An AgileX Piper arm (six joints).
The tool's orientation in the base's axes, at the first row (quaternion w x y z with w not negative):
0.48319 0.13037 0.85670 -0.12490
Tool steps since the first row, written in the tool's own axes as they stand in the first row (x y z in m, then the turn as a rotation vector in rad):
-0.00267 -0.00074 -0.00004 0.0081 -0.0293 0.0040
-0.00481 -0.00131 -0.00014 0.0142 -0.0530 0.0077
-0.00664 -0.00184 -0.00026 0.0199 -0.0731 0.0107
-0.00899 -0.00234 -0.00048 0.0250 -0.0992 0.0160
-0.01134 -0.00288 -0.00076 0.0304 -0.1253 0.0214
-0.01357 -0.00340 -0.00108 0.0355 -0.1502 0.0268
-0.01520 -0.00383 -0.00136 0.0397 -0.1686 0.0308
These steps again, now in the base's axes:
0.00105 -0.00095 0.00238 -0.0109 -0.0279 -0.0064
0.00184 -0.00167 0.00432 -0.0192 -0.0507 -0.0114
0.00247 -0.00231 0.00601 -0.0266 -0.0699 -0.0161
0.00330 -0.00295 0.00818 -0.0339 -0.0956 -0.0208
0.00406 -0.00360 0.01039 -0.0413 -0.1213 -0.0259
0.00474 -0.00420 0.01252 -0.0481 -0.1459 -0.0308
0.00519 -0.00468 0.01410 -0.0533 -0.1640 -0.0348

